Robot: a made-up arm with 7 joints. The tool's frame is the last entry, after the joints.
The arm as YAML. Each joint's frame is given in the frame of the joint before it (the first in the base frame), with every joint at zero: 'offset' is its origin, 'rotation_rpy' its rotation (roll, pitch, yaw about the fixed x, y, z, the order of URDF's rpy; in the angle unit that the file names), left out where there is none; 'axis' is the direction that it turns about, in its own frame. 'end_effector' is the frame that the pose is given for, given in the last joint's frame.
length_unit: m
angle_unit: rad
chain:
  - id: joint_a
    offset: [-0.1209, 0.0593, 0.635]
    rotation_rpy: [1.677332, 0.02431, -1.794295]
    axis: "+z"
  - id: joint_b
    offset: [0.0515, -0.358, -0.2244]
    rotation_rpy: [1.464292, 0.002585, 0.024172]
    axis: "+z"
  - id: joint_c
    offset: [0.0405, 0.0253, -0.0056]
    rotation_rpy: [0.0, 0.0, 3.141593]
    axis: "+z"
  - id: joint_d
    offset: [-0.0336, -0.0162, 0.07]
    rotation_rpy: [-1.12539, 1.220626, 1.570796]
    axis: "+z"
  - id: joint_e
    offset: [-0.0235, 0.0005, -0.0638]
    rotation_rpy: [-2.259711, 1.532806, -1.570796]
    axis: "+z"
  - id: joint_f
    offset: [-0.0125, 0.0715, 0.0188]
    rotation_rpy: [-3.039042, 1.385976, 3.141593]
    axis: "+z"
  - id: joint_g
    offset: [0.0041, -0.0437, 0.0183]
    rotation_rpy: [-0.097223, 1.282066, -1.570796]
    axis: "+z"
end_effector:
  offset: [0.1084, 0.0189, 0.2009]
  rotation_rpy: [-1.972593, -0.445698, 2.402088]
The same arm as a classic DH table. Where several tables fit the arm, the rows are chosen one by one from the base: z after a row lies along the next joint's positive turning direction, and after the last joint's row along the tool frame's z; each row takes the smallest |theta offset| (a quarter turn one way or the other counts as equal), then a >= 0, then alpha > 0; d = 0 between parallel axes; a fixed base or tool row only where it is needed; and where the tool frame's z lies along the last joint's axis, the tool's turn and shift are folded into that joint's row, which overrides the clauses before.
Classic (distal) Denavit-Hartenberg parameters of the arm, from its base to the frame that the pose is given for. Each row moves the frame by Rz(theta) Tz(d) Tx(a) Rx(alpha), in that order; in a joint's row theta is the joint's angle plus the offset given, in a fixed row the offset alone. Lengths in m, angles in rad.
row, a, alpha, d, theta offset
base (fixed), 0.0307, -1.6773, 0.649, 1.3447
joint_a, -0.0427, -1.4643, -0.1309, 0
joint_b, -0.0478, 0, 0, 0.5558
joint_c, -0.0285, -1.4225, 0.422, 0.5909
joint_d, -0.0153, -1.5949, -0.0399, 0.3702
joint_e, -0.0698, -1.7546, -0.0027, -0.1336
joint_f, 0.0003, -1.2835, -0.0149, -1.4885
joint_g, 0.0506, 1.9314, 0.2098, 0.6213
tool (fixed), 0, 0, -0.1044, 2.6628

